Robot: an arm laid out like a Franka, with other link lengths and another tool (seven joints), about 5 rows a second.
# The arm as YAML. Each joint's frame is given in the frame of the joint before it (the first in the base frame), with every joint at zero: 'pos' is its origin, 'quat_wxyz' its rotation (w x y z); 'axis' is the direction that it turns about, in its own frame. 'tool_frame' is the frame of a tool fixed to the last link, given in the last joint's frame.
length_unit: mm
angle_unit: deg
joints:
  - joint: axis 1
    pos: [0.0, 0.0, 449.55]
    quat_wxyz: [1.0, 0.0, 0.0, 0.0]
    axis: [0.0, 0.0, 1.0]
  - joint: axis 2
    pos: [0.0, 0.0, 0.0]
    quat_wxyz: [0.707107, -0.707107, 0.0, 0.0]
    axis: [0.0, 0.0, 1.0]
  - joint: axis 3
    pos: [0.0, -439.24, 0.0]
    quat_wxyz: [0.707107, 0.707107, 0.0, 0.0]
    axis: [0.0, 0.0, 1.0]
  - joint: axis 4
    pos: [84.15, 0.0, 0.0]
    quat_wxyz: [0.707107, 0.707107, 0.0, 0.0]
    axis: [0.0, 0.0, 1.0]
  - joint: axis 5
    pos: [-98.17, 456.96, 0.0]
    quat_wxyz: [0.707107, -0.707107, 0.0, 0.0]
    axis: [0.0, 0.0, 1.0]
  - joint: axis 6
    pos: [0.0, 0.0, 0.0]
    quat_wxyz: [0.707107, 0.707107, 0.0, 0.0]
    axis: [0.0, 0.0, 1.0]
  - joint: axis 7
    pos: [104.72, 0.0, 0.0]
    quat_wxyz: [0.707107, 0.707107, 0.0, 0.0]
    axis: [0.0, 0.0, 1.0]
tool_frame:
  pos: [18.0, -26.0, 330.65]
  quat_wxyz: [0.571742, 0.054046, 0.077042, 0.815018]
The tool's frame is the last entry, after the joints.
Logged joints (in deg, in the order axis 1, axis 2, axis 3, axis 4, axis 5, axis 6, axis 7), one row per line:
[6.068 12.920 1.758 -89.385 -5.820 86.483 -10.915]
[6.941 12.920 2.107 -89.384 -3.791 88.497 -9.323]
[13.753 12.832 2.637 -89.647 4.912 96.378 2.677]
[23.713 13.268 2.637 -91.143 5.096 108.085 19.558]
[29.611 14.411 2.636 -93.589 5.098 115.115 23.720]
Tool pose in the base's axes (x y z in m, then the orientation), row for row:
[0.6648 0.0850 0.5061 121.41 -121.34 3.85]
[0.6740 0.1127 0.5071 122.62 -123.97 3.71]
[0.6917 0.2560 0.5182 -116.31 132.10 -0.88]
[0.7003 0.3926 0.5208 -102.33 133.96 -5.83]
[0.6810 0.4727 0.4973 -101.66 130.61 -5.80]
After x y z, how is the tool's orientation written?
As a rotation vector, in degrees.
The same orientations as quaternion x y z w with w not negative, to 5 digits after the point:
[0.70528 -0.70487 0.02236 0.07243]
[0.70223 -0.70996 0.02125 0.04878]
[-0.66042 0.75007 -0.00500 0.03482]
[-0.60371 0.79032 -0.03440 0.09868]
[-0.60901 0.78244 -0.03475 0.12523]

